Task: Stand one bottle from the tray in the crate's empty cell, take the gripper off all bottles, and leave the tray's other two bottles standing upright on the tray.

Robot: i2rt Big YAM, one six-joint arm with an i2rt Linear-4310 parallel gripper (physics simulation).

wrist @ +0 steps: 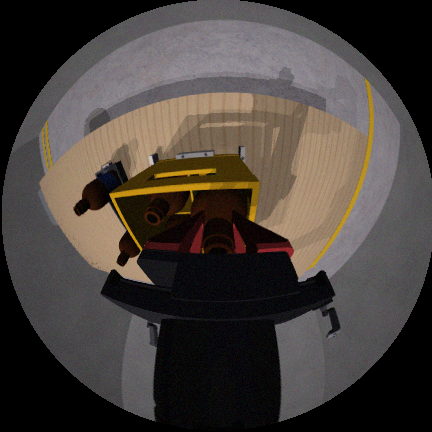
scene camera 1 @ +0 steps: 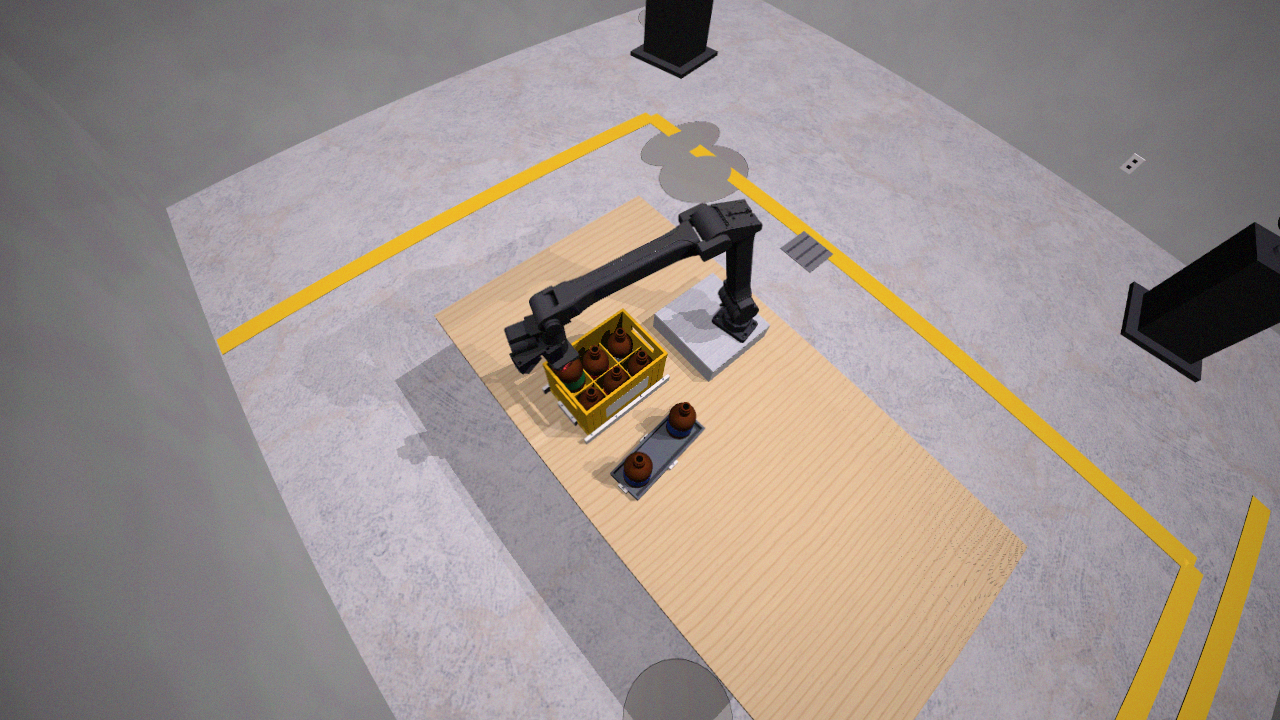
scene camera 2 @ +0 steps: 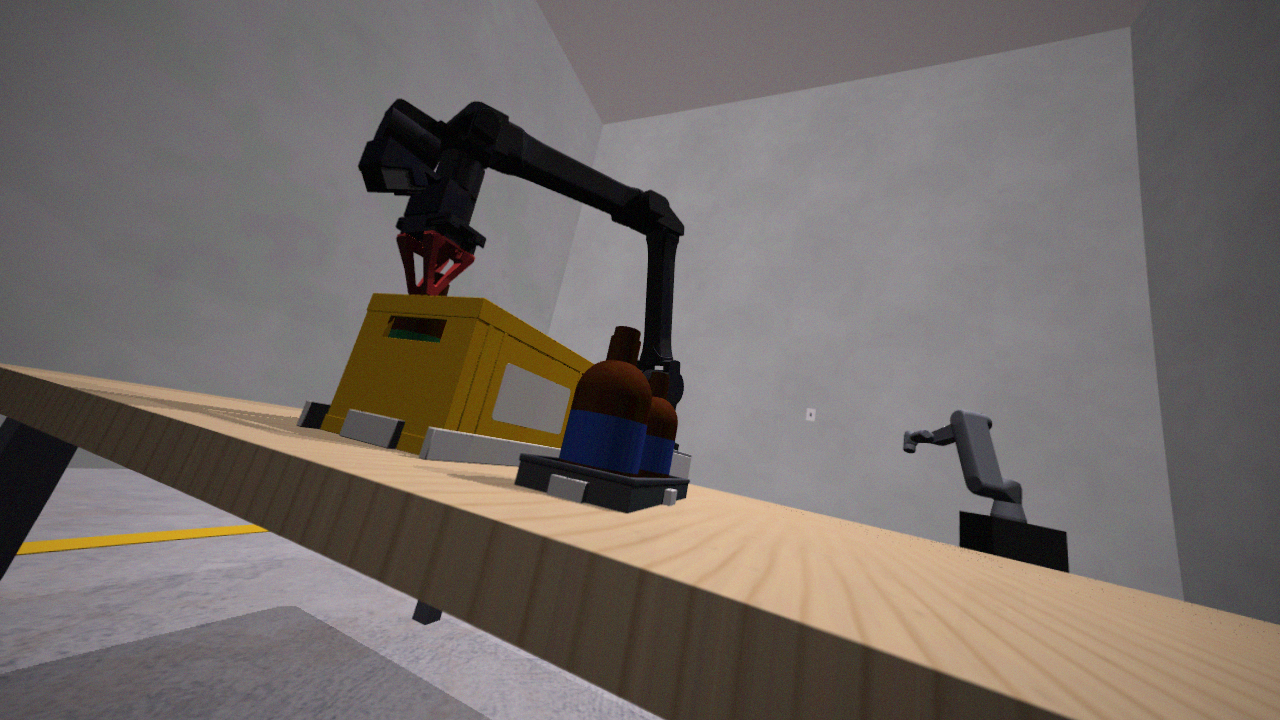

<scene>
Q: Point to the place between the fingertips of my gripper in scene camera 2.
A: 421, 296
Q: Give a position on a green-banded bottle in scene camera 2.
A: At 403, 328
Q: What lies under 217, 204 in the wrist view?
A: A green-banded bottle.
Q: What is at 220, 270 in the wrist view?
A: My gripper.
</scene>
